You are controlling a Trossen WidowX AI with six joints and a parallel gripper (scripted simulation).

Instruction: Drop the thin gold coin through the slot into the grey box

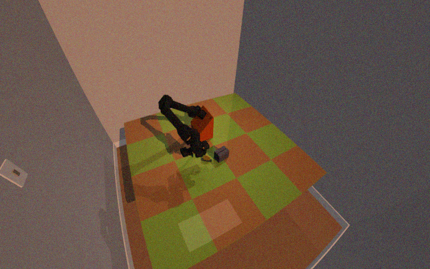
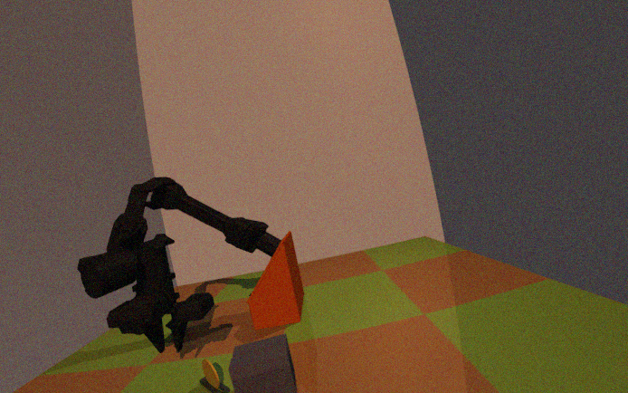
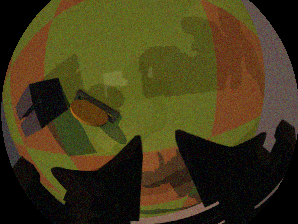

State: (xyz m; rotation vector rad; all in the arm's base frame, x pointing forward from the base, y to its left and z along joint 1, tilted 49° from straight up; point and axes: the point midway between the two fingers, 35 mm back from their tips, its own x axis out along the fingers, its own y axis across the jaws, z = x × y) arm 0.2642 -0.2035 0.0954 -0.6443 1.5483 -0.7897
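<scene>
The gold coin lies 2 cm ahead of my gripper tip, 8 cm to the left of it and 4 cm below it.
</scene>
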